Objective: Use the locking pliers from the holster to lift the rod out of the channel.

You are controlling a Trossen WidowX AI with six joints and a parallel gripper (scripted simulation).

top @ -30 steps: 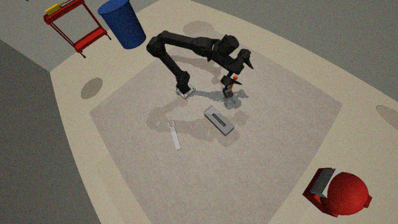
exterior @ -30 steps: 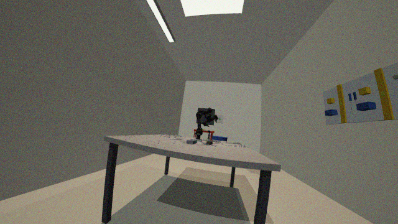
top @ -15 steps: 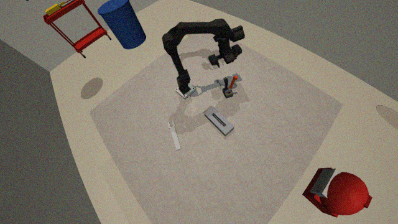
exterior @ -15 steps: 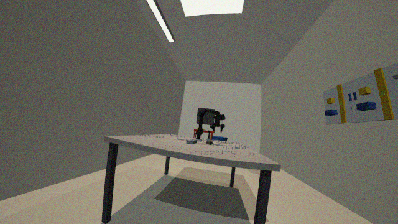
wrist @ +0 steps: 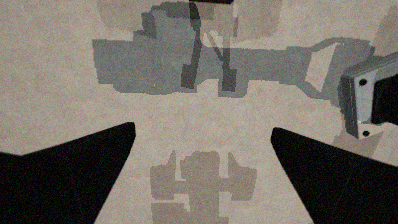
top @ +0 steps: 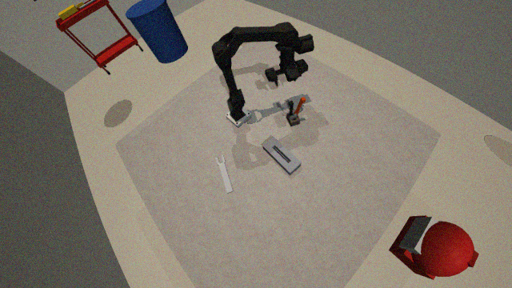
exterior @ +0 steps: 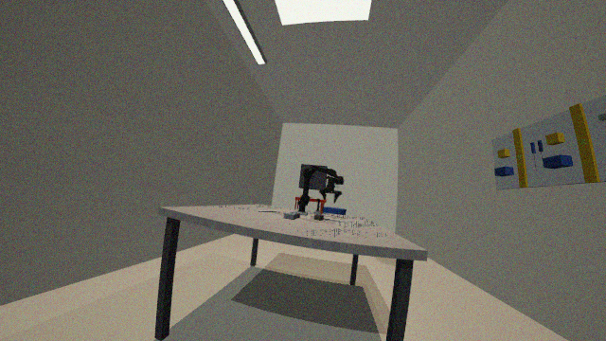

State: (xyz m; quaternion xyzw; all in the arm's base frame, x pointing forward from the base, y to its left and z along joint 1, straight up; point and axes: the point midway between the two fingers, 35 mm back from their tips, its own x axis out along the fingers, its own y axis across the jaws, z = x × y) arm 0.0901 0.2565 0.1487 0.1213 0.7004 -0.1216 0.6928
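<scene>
My gripper tip is now 13 cm short of the orange handle, 3 cm to the left of it and 4 cm above it. Round my gripper tip: grey holster (12 cm ahead, 5 cm to the right, 13 cm below); then flat fork-ended bar (10 cm ahead, 48 cm to the right, 13 cm below); then grey channel block (23 cm ahead, 23 cm to the right, 12 cm below).
</scene>
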